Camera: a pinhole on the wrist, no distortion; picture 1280 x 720 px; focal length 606.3 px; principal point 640.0 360.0 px. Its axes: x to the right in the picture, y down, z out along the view. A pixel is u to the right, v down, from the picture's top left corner.
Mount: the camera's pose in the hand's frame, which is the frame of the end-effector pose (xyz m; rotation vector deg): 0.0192 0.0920 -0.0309 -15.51 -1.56 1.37
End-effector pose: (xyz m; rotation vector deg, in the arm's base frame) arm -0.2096 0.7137 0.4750 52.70 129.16 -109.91
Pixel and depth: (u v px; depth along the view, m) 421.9 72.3 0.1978
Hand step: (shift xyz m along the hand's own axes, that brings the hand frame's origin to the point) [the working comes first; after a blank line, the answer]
In the camera's frame: -0.0712 -0.0939 0.1978

-0.0560 0.0525 0.1831
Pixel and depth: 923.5 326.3 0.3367
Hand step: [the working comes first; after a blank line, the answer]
In the camera's frame: 0.1574 -0.0187 0.3367

0.1668 0.1682 0.3022
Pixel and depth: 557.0 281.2 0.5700
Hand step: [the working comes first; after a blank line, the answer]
In the camera's frame: -0.0780 -0.0741 0.5700

-0.0745 0.1707 0.5361
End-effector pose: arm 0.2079 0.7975 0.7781 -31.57 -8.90 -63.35
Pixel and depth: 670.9 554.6 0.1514
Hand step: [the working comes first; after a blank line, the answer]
In the camera's frame: 0.0077 0.0486 0.1514

0.0214 0.1794 0.1021
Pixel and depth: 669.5 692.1 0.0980
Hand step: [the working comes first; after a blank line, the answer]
In the camera's frame: 0.0048 0.0537 0.0980

0.0199 0.1700 0.0492
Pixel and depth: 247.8 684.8 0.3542
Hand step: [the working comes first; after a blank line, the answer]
In the camera's frame: -0.2291 0.1897 0.3542

-0.2242 0.3631 0.2541
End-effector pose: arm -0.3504 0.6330 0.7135 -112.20 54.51 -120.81
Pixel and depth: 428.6 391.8 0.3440
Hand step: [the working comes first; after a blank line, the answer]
In the camera's frame: -0.1199 0.0180 0.3440

-0.1114 0.1980 0.2928
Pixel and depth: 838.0 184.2 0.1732
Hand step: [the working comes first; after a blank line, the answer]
In the camera's frame: 0.0566 -0.0502 0.1732

0.0715 0.0914 0.1507
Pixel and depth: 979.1 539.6 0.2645
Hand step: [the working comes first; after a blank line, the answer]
In the camera's frame: 0.1479 0.0784 0.2645

0.1575 0.2421 0.2064
